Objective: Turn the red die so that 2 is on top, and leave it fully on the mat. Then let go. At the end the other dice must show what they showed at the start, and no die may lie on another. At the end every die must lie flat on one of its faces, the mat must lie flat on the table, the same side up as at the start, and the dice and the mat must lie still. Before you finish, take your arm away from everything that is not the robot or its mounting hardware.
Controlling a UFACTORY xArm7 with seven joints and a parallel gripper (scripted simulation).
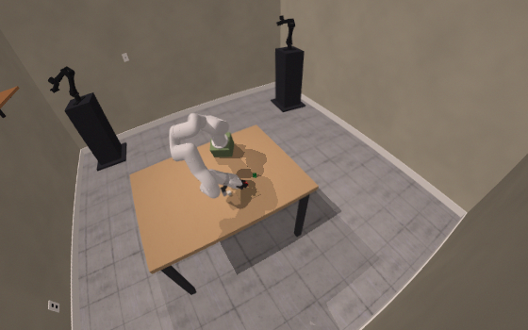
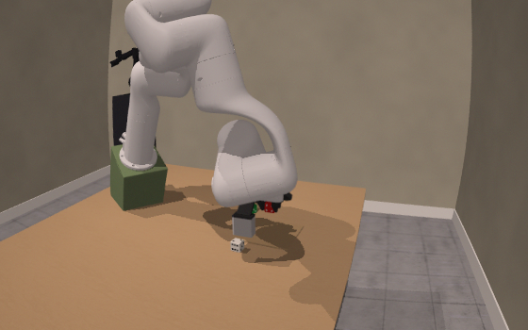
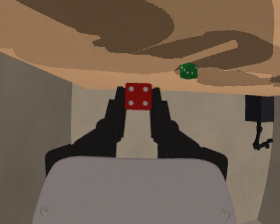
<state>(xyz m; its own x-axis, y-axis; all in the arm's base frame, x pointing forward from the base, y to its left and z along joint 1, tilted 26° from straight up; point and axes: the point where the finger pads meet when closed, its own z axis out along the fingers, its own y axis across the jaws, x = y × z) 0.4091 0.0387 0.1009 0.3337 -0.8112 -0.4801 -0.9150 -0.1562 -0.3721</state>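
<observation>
My hand is 9 cm above the tan mat and 1 cm to the right of it. Also, from my hand: green die 12 cm to the left, 10 cm behind, 8 cm below; white die 10 cm to the right, 8 cm below, 3 cm behind; red die 2 cm below, 1 cm to the left.
</observation>
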